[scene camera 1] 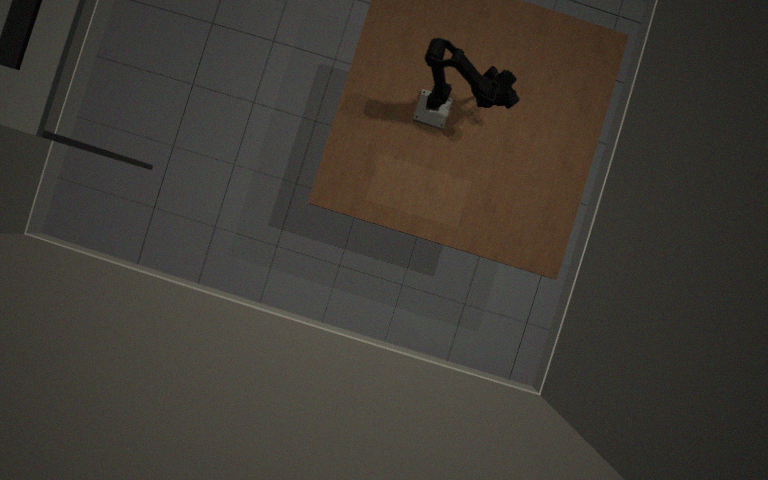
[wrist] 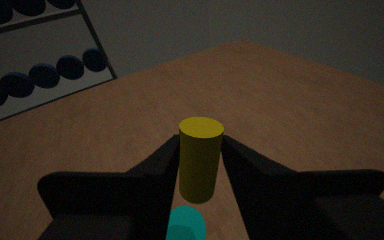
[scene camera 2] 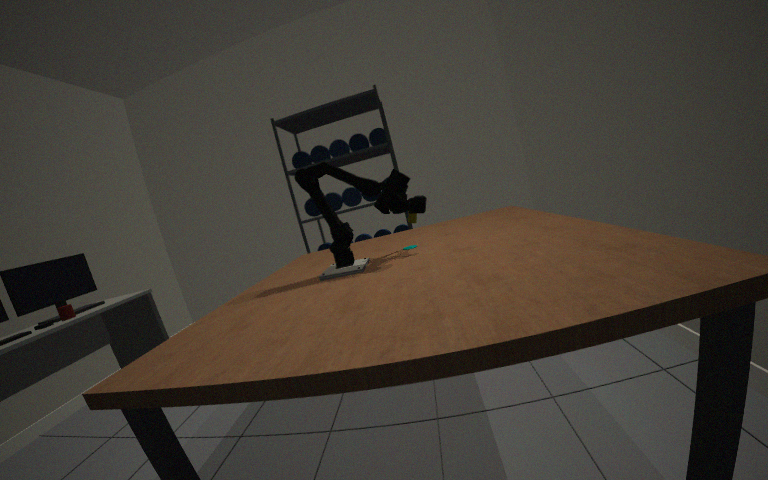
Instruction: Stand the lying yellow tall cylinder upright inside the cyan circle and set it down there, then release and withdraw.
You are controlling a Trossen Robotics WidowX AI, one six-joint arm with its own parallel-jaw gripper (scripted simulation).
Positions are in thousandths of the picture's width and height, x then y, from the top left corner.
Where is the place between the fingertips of my gripper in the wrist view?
522, 585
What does my gripper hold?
A yellow tall cylinder.
